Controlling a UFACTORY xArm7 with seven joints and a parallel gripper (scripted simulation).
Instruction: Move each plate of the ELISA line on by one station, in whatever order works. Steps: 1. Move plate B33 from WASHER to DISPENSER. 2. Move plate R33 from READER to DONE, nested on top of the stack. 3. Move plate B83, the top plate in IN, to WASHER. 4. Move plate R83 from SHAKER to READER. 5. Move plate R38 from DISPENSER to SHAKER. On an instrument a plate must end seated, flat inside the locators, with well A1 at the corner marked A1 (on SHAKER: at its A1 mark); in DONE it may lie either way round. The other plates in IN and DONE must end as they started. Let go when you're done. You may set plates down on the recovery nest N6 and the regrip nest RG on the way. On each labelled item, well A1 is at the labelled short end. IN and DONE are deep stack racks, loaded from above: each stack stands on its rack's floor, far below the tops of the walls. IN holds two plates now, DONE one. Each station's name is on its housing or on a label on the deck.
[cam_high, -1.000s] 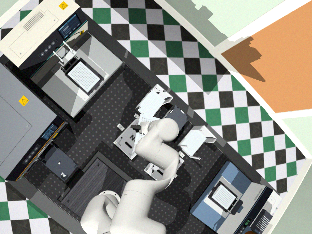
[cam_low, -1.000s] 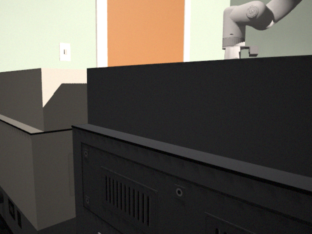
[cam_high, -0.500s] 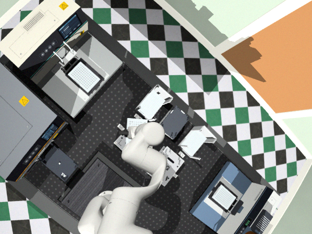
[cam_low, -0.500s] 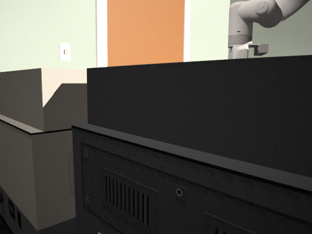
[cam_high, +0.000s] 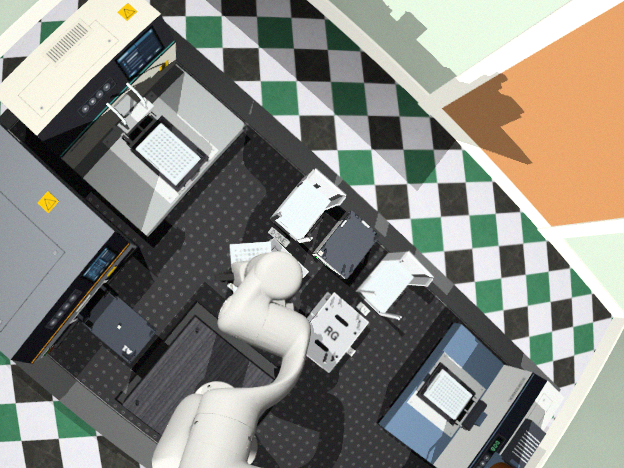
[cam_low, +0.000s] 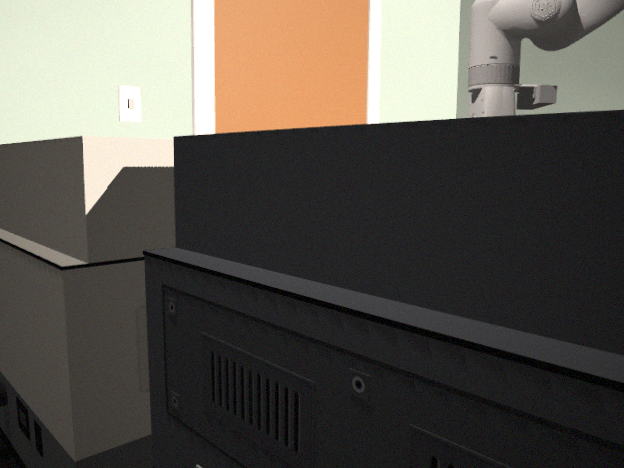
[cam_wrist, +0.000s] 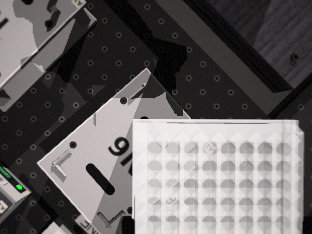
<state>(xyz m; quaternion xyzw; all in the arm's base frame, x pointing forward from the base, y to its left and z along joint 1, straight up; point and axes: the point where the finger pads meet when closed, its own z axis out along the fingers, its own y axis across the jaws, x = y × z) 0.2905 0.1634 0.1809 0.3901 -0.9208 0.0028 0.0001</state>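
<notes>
Now: the dark reader nest 280 mm behind my hand, 140 mm to the left of it and 120 mm below it. From my hand the other things lie so: N6 nest 190 mm below, 60 mm to the right, 30 mm ahead; regrip nest RG 260 mm to the right, 170 mm below, 30 mm ahead.
</notes>
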